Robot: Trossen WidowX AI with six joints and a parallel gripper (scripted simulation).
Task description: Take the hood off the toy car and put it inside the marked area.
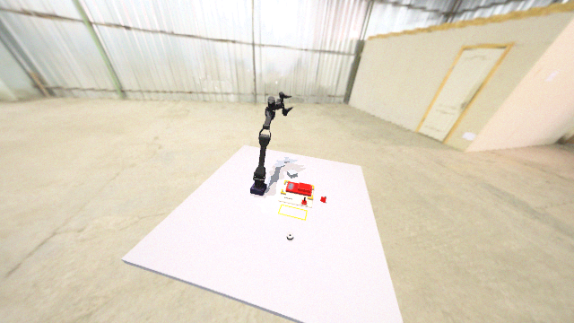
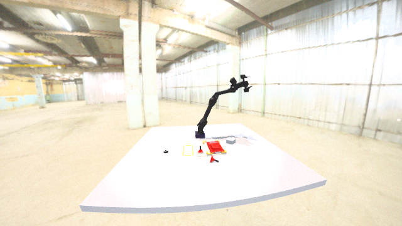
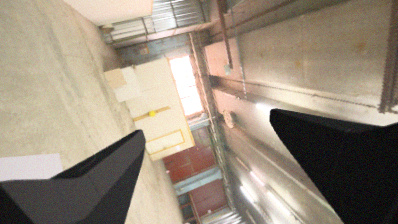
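The hood is 300 mm ahead of my gripper tip, 370 mm to the right of it and 540 mm below it. From my gripper tip the other things lie so: white wheel (340 mm ahead, 780 mm to the right, 570 mm below).
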